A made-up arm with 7 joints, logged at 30 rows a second.
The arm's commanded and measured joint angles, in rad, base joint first. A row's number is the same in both.
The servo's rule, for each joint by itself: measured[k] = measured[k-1] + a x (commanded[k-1-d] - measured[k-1]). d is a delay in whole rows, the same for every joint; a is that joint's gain. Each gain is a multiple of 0.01, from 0.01 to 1. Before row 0 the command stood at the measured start. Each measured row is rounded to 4 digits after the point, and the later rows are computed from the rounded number. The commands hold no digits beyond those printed.
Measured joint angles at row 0:
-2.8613, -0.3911, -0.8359, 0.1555, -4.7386, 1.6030, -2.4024
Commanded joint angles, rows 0 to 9:
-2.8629, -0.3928, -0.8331, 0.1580, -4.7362, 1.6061, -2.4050
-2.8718, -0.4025, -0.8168, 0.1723, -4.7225, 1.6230, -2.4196
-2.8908, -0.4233, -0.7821, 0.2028, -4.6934, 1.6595, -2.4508
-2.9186, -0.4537, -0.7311, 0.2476, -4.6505, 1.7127, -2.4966
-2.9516, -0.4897, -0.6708, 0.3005, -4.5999, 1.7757, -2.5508
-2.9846, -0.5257, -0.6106, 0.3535, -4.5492, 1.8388, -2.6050
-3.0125, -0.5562, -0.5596, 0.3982, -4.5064, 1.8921, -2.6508
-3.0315, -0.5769, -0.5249, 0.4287, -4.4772, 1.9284, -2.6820
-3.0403, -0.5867, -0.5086, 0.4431, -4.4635, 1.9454, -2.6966
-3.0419, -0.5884, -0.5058, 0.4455, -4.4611, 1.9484, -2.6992
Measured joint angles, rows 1 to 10:
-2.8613, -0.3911, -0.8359, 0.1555, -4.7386, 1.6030, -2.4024
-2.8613, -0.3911, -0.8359, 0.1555, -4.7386, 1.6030, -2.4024
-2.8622, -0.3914, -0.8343, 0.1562, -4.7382, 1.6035, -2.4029
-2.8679, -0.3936, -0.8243, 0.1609, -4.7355, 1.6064, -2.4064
-2.8814, -0.3995, -0.8002, 0.1731, -4.7283, 1.6144, -2.4157
-2.9033, -0.4103, -0.7608, 0.1947, -4.7151, 1.6291, -2.4327
-2.9318, -0.4262, -0.7095, 0.2254, -4.6955, 1.6511, -2.4575
-2.9630, -0.4461, -0.6531, 0.2625, -4.6706, 1.6793, -2.4885
-2.9922, -0.4681, -0.5998, 0.3019, -4.6427, 1.7112, -2.5226
-3.0154, -0.4899, -0.5571, 0.3387, -4.6146, 1.7438, -2.5561
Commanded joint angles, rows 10 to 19:
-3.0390, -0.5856, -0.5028, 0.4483, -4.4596, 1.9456, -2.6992
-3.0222, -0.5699, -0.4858, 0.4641, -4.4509, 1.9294, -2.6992
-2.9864, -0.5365, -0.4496, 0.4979, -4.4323, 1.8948, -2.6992
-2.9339, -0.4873, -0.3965, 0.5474, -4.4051, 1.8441, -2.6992
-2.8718, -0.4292, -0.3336, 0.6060, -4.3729, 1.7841, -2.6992
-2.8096, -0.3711, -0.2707, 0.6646, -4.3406, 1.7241, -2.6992
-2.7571, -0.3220, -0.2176, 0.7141, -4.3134, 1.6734, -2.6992
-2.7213, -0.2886, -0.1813, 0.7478, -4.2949, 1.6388, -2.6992
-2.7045, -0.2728, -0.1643, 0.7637, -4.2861, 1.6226, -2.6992
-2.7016, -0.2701, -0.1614, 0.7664, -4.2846, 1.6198, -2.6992
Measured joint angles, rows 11 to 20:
-3.0301, -0.5093, -0.5295, 0.3690, -4.5889, 1.7740, -2.5856
-3.0371, -0.5251, -0.5160, 0.3912, -4.5672, 1.8002, -2.6095
-3.0382, -0.5372, -0.5085, 0.4078, -4.5489, 1.8220, -2.6283
-3.0288, -0.5437, -0.4956, 0.4241, -4.5322, 1.8381, -2.6432
-3.0038, -0.5423, -0.4694, 0.4455, -4.5152, 1.8466, -2.6550
-2.9626, -0.5313, -0.4278, 0.4751, -4.4965, 1.8462, -2.6643
-2.9090, -0.5109, -0.3741, 0.5131, -4.4755, 1.8369, -2.6716
-2.8504, -0.4829, -0.3152, 0.5570, -4.4526, 1.8200, -2.6774
-2.7954, -0.4507, -0.2596, 0.6026, -4.4289, 1.7980, -2.6820
-2.7517, -0.4183, -0.2150, 0.6447, -4.4061, 1.7741, -2.6856

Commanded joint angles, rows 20 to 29:
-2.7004, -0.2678, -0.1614, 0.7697, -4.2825, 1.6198, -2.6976
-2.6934, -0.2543, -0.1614, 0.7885, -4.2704, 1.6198, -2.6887
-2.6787, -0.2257, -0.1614, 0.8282, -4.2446, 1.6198, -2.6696
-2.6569, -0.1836, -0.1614, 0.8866, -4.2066, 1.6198, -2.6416
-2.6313, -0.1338, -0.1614, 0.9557, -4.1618, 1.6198, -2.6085
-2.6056, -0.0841, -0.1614, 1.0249, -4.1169, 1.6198, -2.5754
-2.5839, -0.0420, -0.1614, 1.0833, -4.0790, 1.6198, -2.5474
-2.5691, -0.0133, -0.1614, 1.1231, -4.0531, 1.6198, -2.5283
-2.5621, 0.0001, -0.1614, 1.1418, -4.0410, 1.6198, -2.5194
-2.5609, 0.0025, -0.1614, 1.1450, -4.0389, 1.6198, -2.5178
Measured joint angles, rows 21 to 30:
-2.7239, -0.3892, -0.1861, 0.6792, -4.3857, 1.7514, -2.6885
-2.7107, -0.3654, -0.1720, 0.7045, -4.3685, 1.7317, -2.6907
-2.7046, -0.3459, -0.1660, 0.7234, -4.3539, 1.7149, -2.6921
-2.6980, -0.3276, -0.1634, 0.7423, -4.3397, 1.7006, -2.6914
-2.6866, -0.3072, -0.1623, 0.7672, -4.3235, 1.6885, -2.6868
-2.6691, -0.2825, -0.1618, 0.8018, -4.3036, 1.6782, -2.6773
-2.6468, -0.2528, -0.1616, 0.8464, -4.2795, 1.6694, -2.6629
-2.6225, -0.2191, -0.1615, 0.8982, -4.2519, 1.6620, -2.6445
-2.5997, -0.1837, -0.1614, 0.9519, -4.2225, 1.6557, -2.6241
-2.5816, -0.1496, -0.1614, 1.0015, -4.1937, 1.6503, -2.6040

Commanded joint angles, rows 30 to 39:
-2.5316, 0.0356, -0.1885, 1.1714, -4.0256, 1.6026, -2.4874
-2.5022, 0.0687, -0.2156, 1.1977, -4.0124, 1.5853, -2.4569
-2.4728, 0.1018, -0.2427, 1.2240, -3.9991, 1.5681, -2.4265
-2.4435, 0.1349, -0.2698, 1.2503, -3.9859, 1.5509, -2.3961
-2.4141, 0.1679, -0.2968, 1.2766, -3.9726, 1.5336, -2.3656
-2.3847, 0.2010, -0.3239, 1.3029, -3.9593, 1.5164, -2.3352
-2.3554, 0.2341, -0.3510, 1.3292, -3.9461, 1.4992, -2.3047
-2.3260, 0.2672, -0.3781, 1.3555, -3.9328, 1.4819, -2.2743
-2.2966, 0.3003, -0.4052, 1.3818, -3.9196, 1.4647, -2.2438
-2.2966, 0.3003, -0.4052, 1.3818, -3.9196, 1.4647, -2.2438
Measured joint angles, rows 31 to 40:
-2.5701, -0.1197, -0.1614, 1.0422, -4.1677, 1.6457, -2.5862
-2.5647, -0.0953, -0.1614, 1.0720, -4.1458, 1.6418, -2.5718
-2.5452, -0.0691, -0.1768, 1.1008, -4.1254, 1.6359, -2.5541
-2.5198, -0.0415, -0.1989, 1.1289, -4.1062, 1.6283, -2.5337
-2.4921, -0.0128, -0.2239, 1.1565, -4.0880, 1.6193, -2.5112
-2.4634, 0.0167, -0.2501, 1.1837, -4.0706, 1.6090, -2.4870
-2.4343, 0.0469, -0.2767, 1.2106, -4.0539, 1.5977, -2.4615
-2.4050, 0.0777, -0.3036, 1.2374, -4.0378, 1.5855, -2.4350
-2.3757, 0.1090, -0.3306, 1.2640, -4.0222, 1.5726, -2.4076
-2.3464, 0.1406, -0.3577, 1.2905, -4.0070, 1.5590, -2.3796

